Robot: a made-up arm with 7 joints. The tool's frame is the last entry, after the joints.
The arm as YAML. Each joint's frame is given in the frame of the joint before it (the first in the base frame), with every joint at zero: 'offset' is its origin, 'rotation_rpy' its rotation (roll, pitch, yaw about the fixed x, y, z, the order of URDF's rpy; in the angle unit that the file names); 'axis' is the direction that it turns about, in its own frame. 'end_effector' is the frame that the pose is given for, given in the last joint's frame.
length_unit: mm
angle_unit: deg
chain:
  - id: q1
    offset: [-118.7, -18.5, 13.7]
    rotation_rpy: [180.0, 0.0, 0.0]
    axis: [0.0, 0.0, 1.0]
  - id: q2
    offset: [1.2, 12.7, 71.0]
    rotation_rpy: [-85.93, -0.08, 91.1]
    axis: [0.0, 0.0, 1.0]
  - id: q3
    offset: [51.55, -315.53, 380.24]
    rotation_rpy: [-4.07, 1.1, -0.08]
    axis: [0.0, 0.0, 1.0]
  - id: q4
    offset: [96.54, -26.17, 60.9]
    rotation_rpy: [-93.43, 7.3, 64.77]
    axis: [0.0, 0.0, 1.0]
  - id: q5
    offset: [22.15, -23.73, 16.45]
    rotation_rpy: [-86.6, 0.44, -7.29]
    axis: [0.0, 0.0, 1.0]
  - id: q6
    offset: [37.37, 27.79, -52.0]
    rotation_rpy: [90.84, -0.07, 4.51]
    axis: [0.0, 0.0, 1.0]
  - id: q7
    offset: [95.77, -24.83, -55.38]
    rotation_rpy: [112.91, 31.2, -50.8]
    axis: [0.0, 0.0, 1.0]
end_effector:
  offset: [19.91, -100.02, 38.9]
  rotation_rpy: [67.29, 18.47, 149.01]
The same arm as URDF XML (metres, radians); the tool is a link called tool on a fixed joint. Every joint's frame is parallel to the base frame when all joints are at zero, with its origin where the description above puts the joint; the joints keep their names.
<robot name="arm">
<link name="base"/>
<link name="link1"/>
<link name="link2"/>
<link name="link3"/>
<link name="link4"/>
<link name="link5"/>
<link name="link6"/>
<link name="link7"/>
<link name="tool"/>
<joint name="q1" type="continuous"><parent link="base"/><child link="link1"/><origin xyz="-0.1187 -0.0185 0.0137" rpy="0 0 0"/><axis xyz="0 0 -1"/></joint>
<joint name="q2" type="continuous"><parent link="link1"/><child link="link2"/><origin xyz="0.0012 -0.0127 -0.071" rpy="0 0 0"/><axis xyz="-0.997292 0.0192 -0.070999"/></joint>
<joint name="q3" type="continuous"><parent link="link2"/><child link="link3"/><origin xyz="-0.3578 -0.0442 -0.3418" rpy="0 0 0"/><axis xyz="-1 -0.0001 0"/></joint>
<joint name="q4" type="continuous"><parent link="link3"/><child link="link4"/><origin xyz="-0.0609 -0.0965 -0.0263" rpy="0 0 0"/><axis xyz="0.059302 0.905625 0.419912"/></joint>
<joint name="q5" type="continuous"><parent link="link4"/><child link="link5"/><origin xyz="-0.0197 0.0055 0.0301" rpy="0 0 0"/><axis xyz="1 0 0.0001"/></joint>
<joint name="q6" type="continuous"><parent link="link5"/><child link="link6"/><origin xyz="-0.052 -0.0411 0.0219" rpy="0 0 0"/><axis xyz="-0.014701 0.867441 0.497323"/></joint>
<joint name="q7" type="continuous"><parent link="link6"/><child link="link7"/><origin xyz="-0.0239 -0.096 0.0554" rpy="0 0 0"/><axis xyz="-0.421914 0.123904 -0.898129"/></joint>
<joint name="tool_fixed" type="fixed"><parent link="link7"/><child link="tool"/><origin xyz="0.0333 -0.0772 -0.0696" rpy="-1.4878 -0.3104 1.1836"/></joint>
</robot>

